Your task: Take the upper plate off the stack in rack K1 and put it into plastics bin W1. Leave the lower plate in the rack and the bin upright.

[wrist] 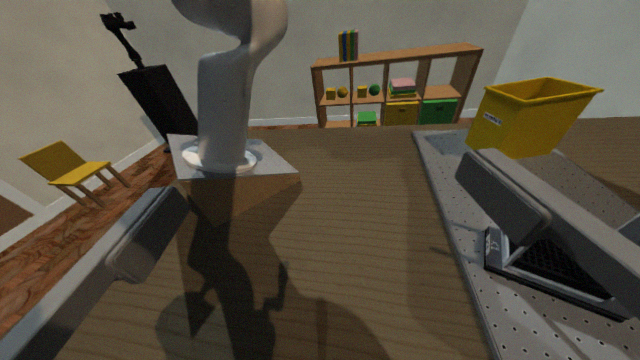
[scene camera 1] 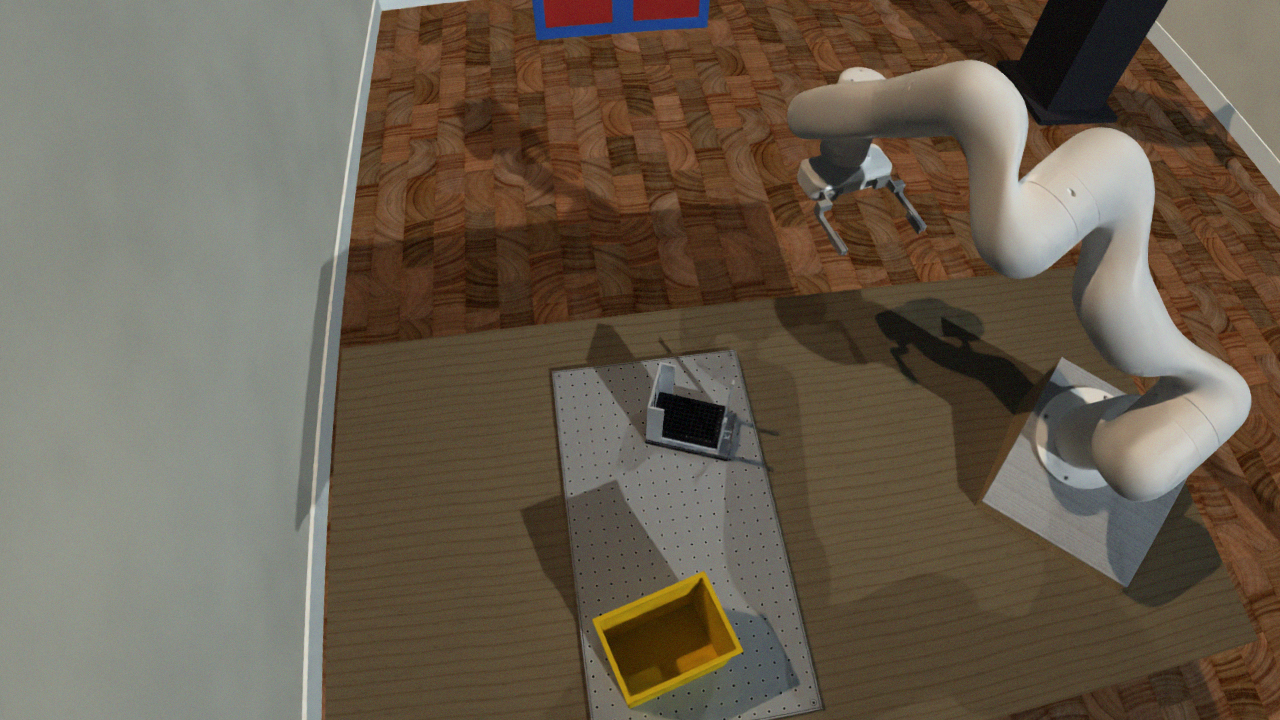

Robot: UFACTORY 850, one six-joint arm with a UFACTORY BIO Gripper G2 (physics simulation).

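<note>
Rack K1 [scene camera 1: 656,422] [wrist: 495,246], a small pale frame, stands on the perforated board. A black gridded plate surface [scene camera 1: 691,419] [wrist: 547,262] shows inside it; I cannot make out two separate plates. Plastics bin W1, a yellow open-topped bin [scene camera 1: 666,640] [wrist: 510,127], stands upright at the board's near end in the scene view. Two lighter patches show on its floor. My gripper [scene camera 1: 883,240] [wrist: 327,215] is open and empty, high up and well apart from the rack and bin. In the wrist view its right finger hides part of the rack.
The perforated board [scene camera 1: 595,447] [wrist: 447,195] lies on the wooden table [scene camera 1: 429,492] [wrist: 350,185]. The arm's base block [scene camera 1: 1020,497] [wrist: 270,172] stands to the right in the scene view. Behind are a black stand [scene camera 1: 1083,62] [wrist: 162,100], a shelf unit [wrist: 400,54] and a yellow chair [wrist: 80,172].
</note>
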